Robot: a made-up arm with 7 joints.
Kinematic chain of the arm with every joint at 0, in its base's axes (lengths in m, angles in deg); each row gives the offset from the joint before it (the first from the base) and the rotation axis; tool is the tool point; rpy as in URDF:
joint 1: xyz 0 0 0.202 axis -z
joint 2: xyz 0 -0.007 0.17 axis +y
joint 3: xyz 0 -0.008 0.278 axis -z
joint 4: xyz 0 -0.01 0.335 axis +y
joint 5: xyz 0 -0.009 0.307 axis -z
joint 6: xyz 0 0 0.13 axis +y
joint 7: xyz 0 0 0.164 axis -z
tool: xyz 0 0 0 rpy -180 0 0
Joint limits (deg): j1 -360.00..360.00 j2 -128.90..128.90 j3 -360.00..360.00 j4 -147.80..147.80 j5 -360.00..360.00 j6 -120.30..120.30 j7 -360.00..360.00
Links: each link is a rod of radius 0.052 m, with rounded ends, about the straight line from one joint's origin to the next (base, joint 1, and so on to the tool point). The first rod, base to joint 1, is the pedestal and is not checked.
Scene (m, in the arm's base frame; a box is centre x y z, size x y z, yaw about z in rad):
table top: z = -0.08
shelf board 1: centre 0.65 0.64 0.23 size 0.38 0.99 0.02 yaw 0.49
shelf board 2: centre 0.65 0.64 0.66 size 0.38 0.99 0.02 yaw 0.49
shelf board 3: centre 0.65 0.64 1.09 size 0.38 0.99 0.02 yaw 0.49
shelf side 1: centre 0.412 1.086 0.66 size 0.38 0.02 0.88 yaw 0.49
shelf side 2: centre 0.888 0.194 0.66 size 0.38 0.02 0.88 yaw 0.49
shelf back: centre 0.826 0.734 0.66 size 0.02 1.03 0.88 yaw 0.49
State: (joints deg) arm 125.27 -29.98 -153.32 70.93 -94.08 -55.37 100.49
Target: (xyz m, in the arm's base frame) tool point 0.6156 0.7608 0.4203
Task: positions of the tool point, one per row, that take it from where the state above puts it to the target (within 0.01 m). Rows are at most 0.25 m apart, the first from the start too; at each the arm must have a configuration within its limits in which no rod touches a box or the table.
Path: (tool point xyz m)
1: 0.6102 0.3425 0.8692
2: 0.5191 0.2949 0.8688
3: 0.4297 0.2414 0.8545
4: 0.4025 0.3962 0.7239
5: 0.3349 0.5062 0.5749
6: 0.2418 0.5614 0.4203
7: 0.3264 0.6367 0.4164
8: 0.4206 0.6951 0.4155
9: 0.5189 0.7361 0.4171
10: 0.6157 0.7608 0.4203

